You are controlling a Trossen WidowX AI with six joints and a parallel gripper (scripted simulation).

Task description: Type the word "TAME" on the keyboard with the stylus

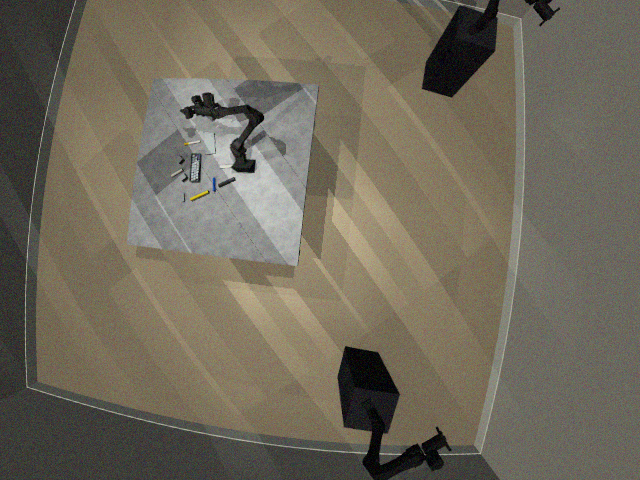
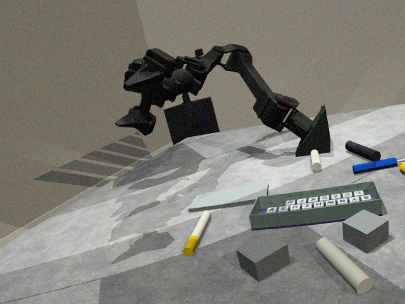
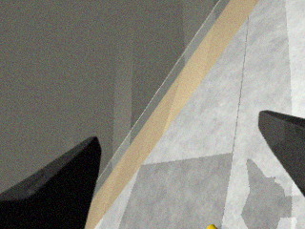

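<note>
My gripper tip is 31 cm to the right of the green keyboard tray, 22 cm above it and 3 cm past it. Round my gripper tip: flat grey plate: 23 cm below, 12 cm to the left, 9 cm behind; yellow-tipped marker: 22 cm below, 14 cm to the left, 6 cm ahead; dark cylinder: 37 cm to the left, 29 cm behind, 22 cm below.
</note>
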